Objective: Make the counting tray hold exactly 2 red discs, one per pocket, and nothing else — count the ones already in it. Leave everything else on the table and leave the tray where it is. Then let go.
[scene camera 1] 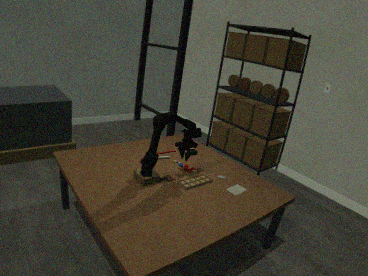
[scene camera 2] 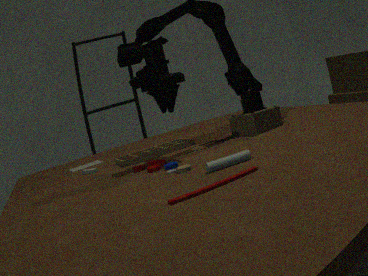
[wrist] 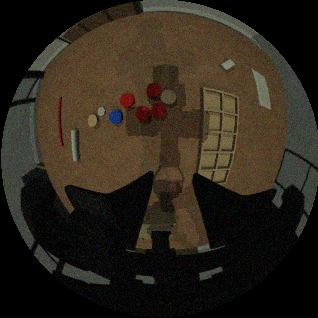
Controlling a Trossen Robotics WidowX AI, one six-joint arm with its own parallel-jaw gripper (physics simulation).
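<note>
The tan counting tray [scene camera 1: 196,181] [scene camera 2: 125,160] [wrist: 220,113] has two columns of pockets; all look empty in the wrist view, though shadow dims some. Several red discs lie loose beside it: in the wrist view one brighter red disc [wrist: 127,100] lies left of three shaded ones, the upper red disc [wrist: 154,90], the lower-left red disc [wrist: 143,114] and the right red disc [wrist: 158,110]. My gripper [scene camera 1: 185,159] [scene camera 2: 167,111] [wrist: 172,175] is partly open and empty, pointing down high above the table.
A tan disc [wrist: 168,97] lies among the reds. A blue disc [wrist: 115,117], a small white disc [wrist: 101,111] and another tan disc [wrist: 92,120] lie left, before a white cylinder [wrist: 75,145] and red rod [wrist: 61,121]. A white block [wrist: 228,64] and pale sheet [wrist: 261,89] lie beyond the tray.
</note>
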